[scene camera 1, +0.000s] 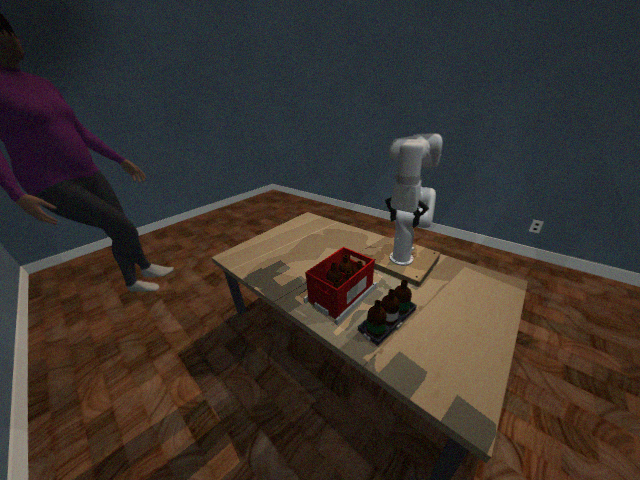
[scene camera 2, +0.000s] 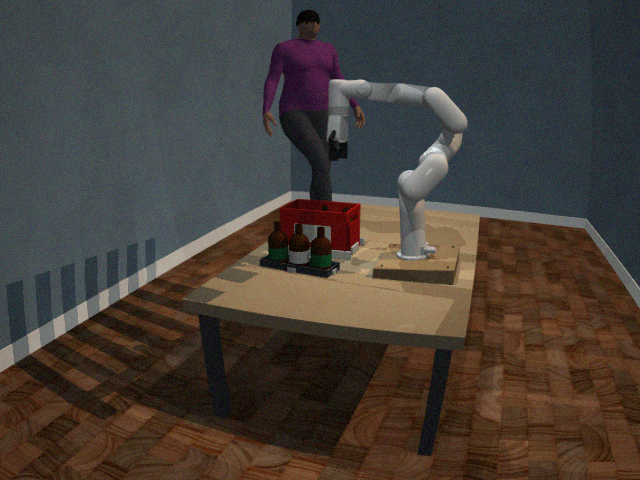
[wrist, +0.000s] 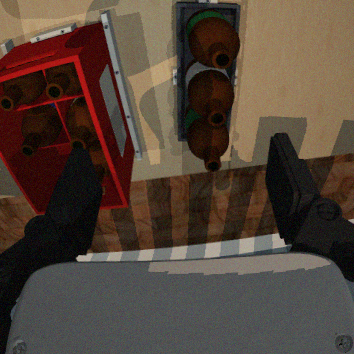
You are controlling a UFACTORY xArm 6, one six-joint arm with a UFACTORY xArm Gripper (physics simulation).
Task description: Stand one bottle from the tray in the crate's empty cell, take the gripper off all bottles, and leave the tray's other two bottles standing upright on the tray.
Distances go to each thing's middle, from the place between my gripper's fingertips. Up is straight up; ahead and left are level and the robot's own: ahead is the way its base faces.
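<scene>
White-labelled bottle (wrist: 210, 94) in sight: 120 mm ahead of my hand, 60 mm to the left of it, 310 mm below it.
</scene>
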